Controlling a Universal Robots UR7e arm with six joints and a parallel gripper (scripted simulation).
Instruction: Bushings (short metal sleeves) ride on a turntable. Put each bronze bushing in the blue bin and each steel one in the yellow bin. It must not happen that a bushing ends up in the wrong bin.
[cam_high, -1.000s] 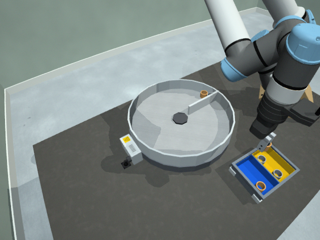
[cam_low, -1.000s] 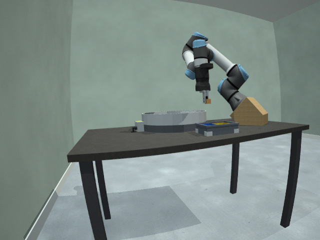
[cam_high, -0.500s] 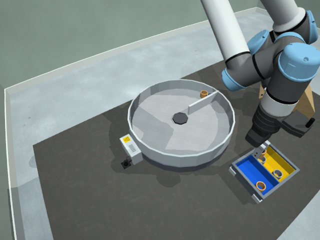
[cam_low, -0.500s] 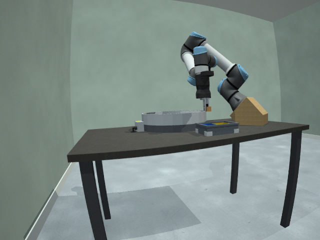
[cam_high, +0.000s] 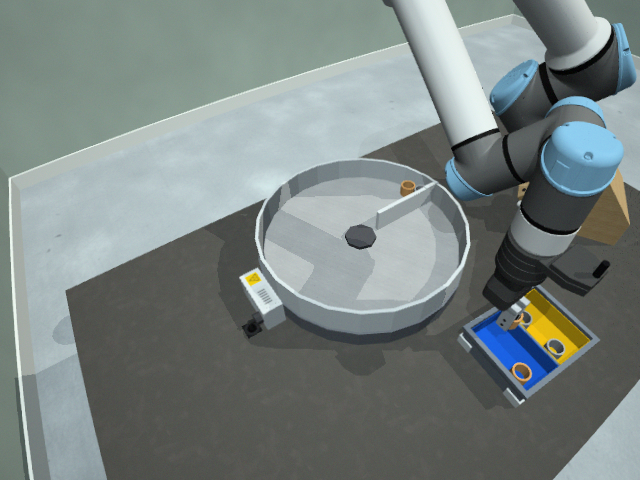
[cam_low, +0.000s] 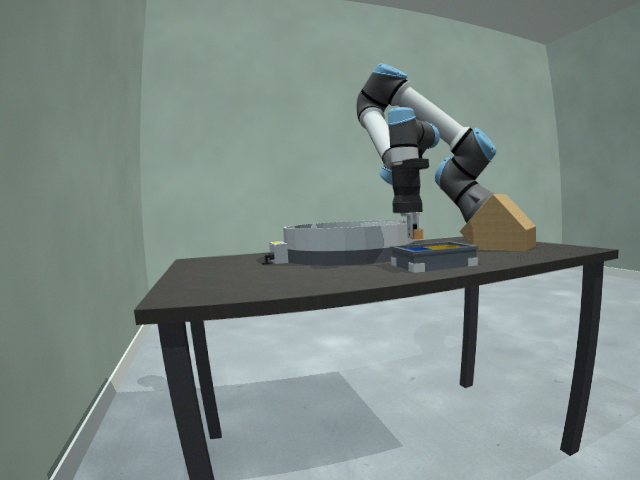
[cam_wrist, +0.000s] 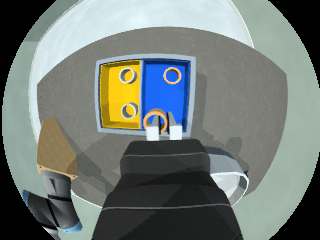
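The bin lies 7 cm below my hand, 4 cm to the left of it and 3 cm behind it. Round my hand: turntable (32 cm to the right, 4 cm below, 3 cm ahead).
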